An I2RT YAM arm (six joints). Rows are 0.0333 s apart.
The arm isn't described. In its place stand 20 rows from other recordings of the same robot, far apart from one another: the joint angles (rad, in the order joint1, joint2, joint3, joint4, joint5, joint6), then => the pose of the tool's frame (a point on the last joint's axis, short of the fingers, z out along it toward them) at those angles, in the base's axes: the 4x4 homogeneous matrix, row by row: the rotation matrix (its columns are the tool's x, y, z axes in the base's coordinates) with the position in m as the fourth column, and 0 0 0 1 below.
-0.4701, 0.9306, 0.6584, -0.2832, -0.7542, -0.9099 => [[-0.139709 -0.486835 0.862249 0.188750], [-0.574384 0.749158 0.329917 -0.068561], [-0.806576 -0.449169 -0.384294 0.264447], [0 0 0 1]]
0.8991, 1.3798, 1.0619, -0.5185, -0.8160, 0.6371 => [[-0.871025 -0.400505 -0.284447 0.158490], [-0.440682 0.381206 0.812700 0.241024], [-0.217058 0.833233 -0.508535 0.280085], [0 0 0 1]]
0.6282, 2.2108, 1.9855, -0.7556, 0.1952, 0.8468 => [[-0.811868 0.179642 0.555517 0.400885], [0.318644 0.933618 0.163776 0.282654], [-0.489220 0.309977 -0.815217 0.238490], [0 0 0 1]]
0.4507, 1.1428, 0.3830, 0.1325, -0.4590, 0.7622 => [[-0.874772 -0.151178 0.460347 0.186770], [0.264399 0.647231 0.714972 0.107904], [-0.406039 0.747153 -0.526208 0.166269], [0 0 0 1]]
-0.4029, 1.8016, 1.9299, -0.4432, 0.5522, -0.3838 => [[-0.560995 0.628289 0.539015 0.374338], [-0.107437 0.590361 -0.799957 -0.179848], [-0.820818 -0.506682 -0.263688 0.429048], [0 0 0 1]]
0.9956, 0.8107, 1.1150, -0.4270, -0.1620, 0.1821 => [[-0.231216 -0.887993 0.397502 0.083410], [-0.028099 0.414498 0.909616 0.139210], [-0.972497 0.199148 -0.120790 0.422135], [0 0 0 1]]
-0.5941, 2.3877, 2.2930, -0.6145, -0.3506, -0.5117 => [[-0.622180 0.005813 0.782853 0.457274], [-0.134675 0.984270 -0.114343 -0.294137], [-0.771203 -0.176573 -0.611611 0.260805], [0 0 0 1]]
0.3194, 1.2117, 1.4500, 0.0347, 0.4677, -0.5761 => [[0.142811 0.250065 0.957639 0.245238], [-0.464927 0.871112 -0.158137 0.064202], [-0.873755 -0.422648 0.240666 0.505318], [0 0 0 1]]
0.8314, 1.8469, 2.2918, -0.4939, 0.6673, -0.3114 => [[0.018789 -0.166096 0.985930 0.278495], [-0.336557 0.927507 0.162668 0.272678], [-0.941476 -0.334878 -0.038474 0.522107], [0 0 0 1]]
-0.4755, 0.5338, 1.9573, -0.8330, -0.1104, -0.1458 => [[0.435475 0.441583 0.784453 -0.122501], [-0.386646 0.878697 -0.279995 0.067488], [-0.812937 -0.181374 0.553387 0.559880], [0 0 0 1]]
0.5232, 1.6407, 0.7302, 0.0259, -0.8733, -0.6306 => [[-0.104013 -0.994110 -0.030442 0.244045], [-0.497203 0.025464 0.867260 0.172270], [-0.861377 0.105342 -0.496923 0.145213], [0 0 0 1]]
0.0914, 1.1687, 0.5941, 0.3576, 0.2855, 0.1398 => [[-0.186350 0.214364 0.958813 0.260398], [0.117185 0.973790 -0.194937 0.013799], [-0.975470 0.076032 -0.206586 0.250367], [0 0 0 1]]
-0.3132, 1.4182, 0.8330, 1.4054, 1.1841, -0.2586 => [[0.489173 0.871240 -0.040636 0.253246], [-0.259798 0.101075 -0.960359 -0.116673], [-0.832595 0.480339 0.275789 0.353052], [0 0 0 1]]
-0.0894, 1.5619, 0.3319, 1.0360, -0.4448, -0.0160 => [[-0.186552 -0.342955 0.920641 0.260562], [0.002222 0.936942 0.349477 -0.007977], [-0.982443 0.067241 -0.174027 0.146175], [0 0 0 1]]
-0.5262, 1.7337, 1.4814, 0.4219, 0.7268, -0.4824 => [[-0.307554 0.901931 0.303202 0.346284], [-0.222280 0.241730 -0.944541 -0.228486], [-0.925204 -0.357893 0.126136 0.387927], [0 0 0 1]]
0.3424, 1.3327, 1.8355, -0.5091, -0.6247, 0.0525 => [[-0.049126 -0.821786 0.567674 0.225080], [0.027678 0.567022 0.823237 0.102332], [-0.998409 0.056154 -0.005110 0.540040], [0 0 0 1]]
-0.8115, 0.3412, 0.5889, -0.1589, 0.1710, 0.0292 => [[0.085299 0.829289 0.552272 0.066292], [-0.048080 0.557072 -0.829071 -0.078646], [-0.995195 0.044165 0.087390 0.329750], [0 0 0 1]]
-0.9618, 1.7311, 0.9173, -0.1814, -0.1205, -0.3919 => [[-0.740200 0.534664 0.407724 0.194300], [0.398489 0.837243 -0.374474 -0.271115], [-0.541581 -0.114712 -0.832785 0.145507], [0 0 0 1]]
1.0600, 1.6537, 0.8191, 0.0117, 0.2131, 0.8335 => [[-0.820083 -0.260614 0.509455 0.165365], [0.016651 0.879030 0.476475 0.279682], [-0.572003 0.399232 -0.716538 0.155572], [0 0 0 1]]
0.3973, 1.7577, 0.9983, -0.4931, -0.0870, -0.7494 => [[-0.361505 -0.897145 0.253861 0.296006], [-0.887639 0.414481 0.200754 0.127563], [-0.285326 -0.152764 -0.946178 0.143773], [0 0 0 1]]
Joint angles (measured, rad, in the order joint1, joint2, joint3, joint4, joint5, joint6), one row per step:
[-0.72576, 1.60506, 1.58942, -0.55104, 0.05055, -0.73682]
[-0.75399, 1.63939, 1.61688, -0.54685, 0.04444, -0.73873]
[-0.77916, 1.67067, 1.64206, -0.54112, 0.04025, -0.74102]
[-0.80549, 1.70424, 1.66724, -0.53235, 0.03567, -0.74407]
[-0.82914, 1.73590, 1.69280, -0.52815, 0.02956, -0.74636]
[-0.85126, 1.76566, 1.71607, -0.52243, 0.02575, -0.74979]
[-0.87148, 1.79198, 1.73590, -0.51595, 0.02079, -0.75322]
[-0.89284, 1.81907, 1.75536, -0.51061, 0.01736, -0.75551]
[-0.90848, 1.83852, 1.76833, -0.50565, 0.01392, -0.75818]
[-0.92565, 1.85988, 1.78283, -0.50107, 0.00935, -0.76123]
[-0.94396, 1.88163, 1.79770, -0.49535, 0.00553, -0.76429]
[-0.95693, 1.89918, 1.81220, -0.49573, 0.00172, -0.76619]
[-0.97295, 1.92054, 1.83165, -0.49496, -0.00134, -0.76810]
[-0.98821, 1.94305, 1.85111, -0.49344, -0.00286, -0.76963]
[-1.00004, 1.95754, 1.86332, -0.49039, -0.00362, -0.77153]
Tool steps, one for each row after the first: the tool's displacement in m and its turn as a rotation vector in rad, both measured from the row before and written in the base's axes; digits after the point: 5 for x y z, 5 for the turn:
[-0.00011, -0.01382, -0.00241, 0.00311, 0.00091, -0.02205]
[-0.00042, -0.01270, -0.00224, 0.00056, 0.00011, -0.02041]
[-0.00071, -0.01366, -0.00307, -0.00026, -0.00012, -0.02083]
[-0.00095, -0.01246, -0.00293, 0.00238, 0.00035, -0.01727]
[-0.00128, -0.01186, -0.00309, 0.00010, 0.00119, -0.01706]
[-0.00161, -0.01072, -0.00305, -0.00006, 0.00021, -0.01419]
[-0.00231, -0.01117, -0.00377, 0.00176, 0.00153, -0.01724]
[-0.00195, -0.00811, -0.00306, 0.00099, 0.00126, -0.01130]
[-0.00239, -0.00884, -0.00347, 0.00180, 0.00146, -0.01168]
[-0.00298, -0.00927, -0.00352, 0.00067, 0.00108, -0.01344]
[-0.00207, -0.00677, -0.00253, 0.00309, 0.00159, -0.00874]
[-0.00279, -0.00841, -0.00246, 0.00099, 0.00057, -0.01241]
[-0.00260, -0.00846, -0.00300, 0.00103, 0.00121, -0.01315]
[-0.00252, -0.00603, -0.00192, -0.00129, 0.00055, -0.01015]

